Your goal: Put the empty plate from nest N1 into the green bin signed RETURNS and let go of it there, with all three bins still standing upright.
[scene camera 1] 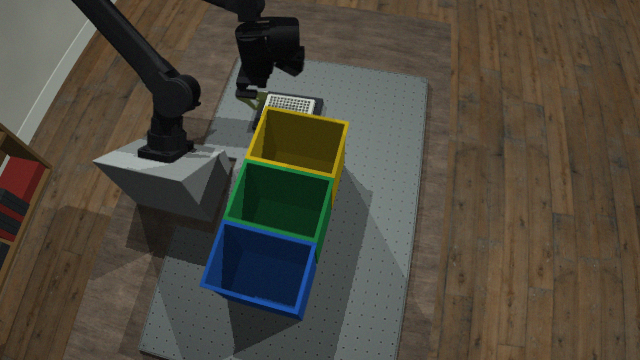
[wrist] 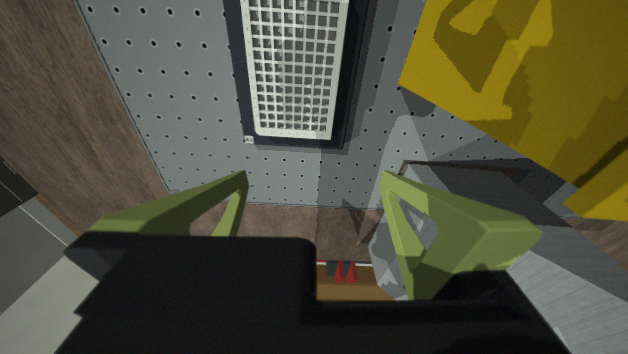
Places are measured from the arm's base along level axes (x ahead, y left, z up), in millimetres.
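Pixels of known places: gripper, fingertip midpoint: (scene camera 1: 261, 93) (wrist: 314, 177); arm's base at its link origin: (scene camera 1: 166, 152).
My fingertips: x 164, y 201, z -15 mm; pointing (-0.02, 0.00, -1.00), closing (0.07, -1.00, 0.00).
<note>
For each thing: its top centre in the pictures, then the offset to it from my fingertips. Level surfaces: height alone.
- white gridded plate at its top centre: (wrist: 293, 74) (scene camera 1: 287, 109) dx +51, dy +23, dz -85 mm
- green bin at its top centre: (scene camera 1: 278, 198) dx +123, dy -280, dz +69 mm
- yellow bin at its top centre: (scene camera 1: 297, 139) dx +130, dy -150, dz +69 mm
- blue bin at its top centre: (scene camera 1: 257, 265) dx +116, dy -410, dz +69 mm
- grey perforated board at its surface level: dz -111 mm
The white gridded plate (scene camera 1: 290, 103) (wrist: 295, 70) lies in its dark nest (scene camera 1: 319, 104) (wrist: 241, 95) on the grey perforated board, behind the yellow bin. My gripper (wrist: 314, 177) is open and empty. In the wrist view its green fingers stand wide apart, with the plate beyond their tips; in the scene view it is above the board at the nest's left side, and one finger shows while the other is hidden. The green bin (scene camera 1: 282, 202) stands upright between the yellow bin (scene camera 1: 305, 137) (wrist: 540, 100) and the blue bin (scene camera 1: 265, 270), which are upright too. I see no sign lettering.
The grey perforated board (scene camera 1: 385, 150) (wrist: 165, 65) bears the nest and bins. The arm's grey wedge-shaped base (scene camera 1: 155, 175) stands left of the bins. The yellow bin's wall rises close to the nest. A shelf with red and dark items is at the left edge of the scene view.
</note>
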